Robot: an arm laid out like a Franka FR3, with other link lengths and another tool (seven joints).
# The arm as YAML. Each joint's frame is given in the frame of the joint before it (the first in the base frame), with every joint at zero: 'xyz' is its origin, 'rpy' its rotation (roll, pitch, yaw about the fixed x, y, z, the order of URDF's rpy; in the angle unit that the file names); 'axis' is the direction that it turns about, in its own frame. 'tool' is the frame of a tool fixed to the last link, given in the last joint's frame.
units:
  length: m
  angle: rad
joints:
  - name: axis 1
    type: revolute
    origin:
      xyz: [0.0, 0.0, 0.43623]
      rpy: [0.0, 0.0, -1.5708]
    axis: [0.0, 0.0, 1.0]
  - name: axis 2
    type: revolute
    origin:
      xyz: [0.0, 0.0, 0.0]
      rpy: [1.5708, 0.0, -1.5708]
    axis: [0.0, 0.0, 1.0]
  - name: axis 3
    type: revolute
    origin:
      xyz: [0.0, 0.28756, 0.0]
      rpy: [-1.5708, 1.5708, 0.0]
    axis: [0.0, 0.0, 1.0]
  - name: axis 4
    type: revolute
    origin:
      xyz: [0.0, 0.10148, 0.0]
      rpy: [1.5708, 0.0, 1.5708]
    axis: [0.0, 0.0, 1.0]
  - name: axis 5
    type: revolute
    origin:
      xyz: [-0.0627, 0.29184, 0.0]
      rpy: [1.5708, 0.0, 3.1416]
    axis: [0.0, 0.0, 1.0]
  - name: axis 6
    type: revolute
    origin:
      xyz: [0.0, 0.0, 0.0]
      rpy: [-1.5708, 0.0, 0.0]
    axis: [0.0, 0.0, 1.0]
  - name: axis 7
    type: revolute
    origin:
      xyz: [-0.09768, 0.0, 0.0]
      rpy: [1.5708, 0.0, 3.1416]
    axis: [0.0, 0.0, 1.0]
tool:
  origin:
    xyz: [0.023, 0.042, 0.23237]
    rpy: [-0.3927, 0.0, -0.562]
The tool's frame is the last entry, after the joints.
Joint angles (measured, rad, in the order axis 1, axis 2, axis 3, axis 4, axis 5, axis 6, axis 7), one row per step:
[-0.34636 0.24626 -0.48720 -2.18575 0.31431 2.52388 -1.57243]
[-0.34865 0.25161 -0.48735 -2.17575 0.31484 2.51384 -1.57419]
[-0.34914 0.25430 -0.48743 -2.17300 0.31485 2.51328 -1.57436]
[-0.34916 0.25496 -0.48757 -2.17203 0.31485 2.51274 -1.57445]
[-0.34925 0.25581 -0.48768 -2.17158 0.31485 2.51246 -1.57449]
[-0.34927 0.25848 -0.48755 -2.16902 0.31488 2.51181 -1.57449]
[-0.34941 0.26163 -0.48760 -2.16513 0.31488 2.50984 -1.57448]
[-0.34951 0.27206 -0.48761 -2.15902 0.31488 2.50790 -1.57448]
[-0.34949 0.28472 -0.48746 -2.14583 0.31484 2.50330 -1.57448]
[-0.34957 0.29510 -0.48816 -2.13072 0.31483 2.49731 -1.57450]
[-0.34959 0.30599 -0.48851 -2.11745 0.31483 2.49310 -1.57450]
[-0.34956 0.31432 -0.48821 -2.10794 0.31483 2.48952 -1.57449]
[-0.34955 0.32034 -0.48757 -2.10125 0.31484 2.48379 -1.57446]
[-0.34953 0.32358 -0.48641 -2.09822 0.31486 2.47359 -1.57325]
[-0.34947 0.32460 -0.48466 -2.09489 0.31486 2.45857 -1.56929]
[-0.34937 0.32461 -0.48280 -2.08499 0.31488 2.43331 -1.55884]
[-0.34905 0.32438 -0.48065 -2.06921 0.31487 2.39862 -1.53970]
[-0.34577 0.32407 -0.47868 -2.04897 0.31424 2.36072 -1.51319]
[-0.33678 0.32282 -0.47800 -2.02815 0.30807 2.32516 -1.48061]
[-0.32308 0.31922 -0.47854 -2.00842 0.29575 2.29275 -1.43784]
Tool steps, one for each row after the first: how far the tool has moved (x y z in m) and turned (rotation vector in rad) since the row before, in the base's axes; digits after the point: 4 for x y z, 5 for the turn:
[0.0004 -0.0012 -0.0003 0.00316 0.00303 0.00105]
[0.0002 -0.0007 -0.0004 -0.00064 0.00096 -0.00003]
[0.0001 -0.0002 0.0000 -0.00006 0.00025 0.00010]
[-0.0001 -0.0001 -0.0003 0.00017 0.00064 -0.00008]
[0.0004 -0.0003 -0.0005 -0.00034 0.00107 0.00045]
[0.0005 -0.0005 -0.0004 -0.00006 0.00131 0.00045]
[0.0003 -0.0007 -0.0033 0.00081 0.00663 0.00082]
[0.0020 -0.0017 -0.0020 -0.00123 0.00526 0.00228]
[0.0024 -0.0024 -0.0002 -0.00241 0.00258 0.00178]
[0.0021 -0.0020 -0.0010 -0.00233 0.00339 0.00181]
[0.0016 -0.0010 -0.0011 -0.00084 0.00315 0.00193]
[0.0010 0.0001 -0.0015 0.00238 0.00392 0.00197]
[0.0000 0.0019 -0.0022 0.00821 0.00591 0.00106]
[0.0000 0.0028 -0.0017 0.01183 0.00591 -0.00069]
[0.0010 0.0030 -0.0001 0.01620 0.00555 -0.00530]
[0.0018 0.0034 0.0010 0.02075 0.00628 -0.01180]
[0.0036 0.0040 0.0024 0.02038 0.00581 -0.01489]
[0.0052 0.0050 0.0036 0.01499 0.00763 -0.01272]
[0.0060 0.0055 0.0049 0.00931 0.00946 -0.01583]

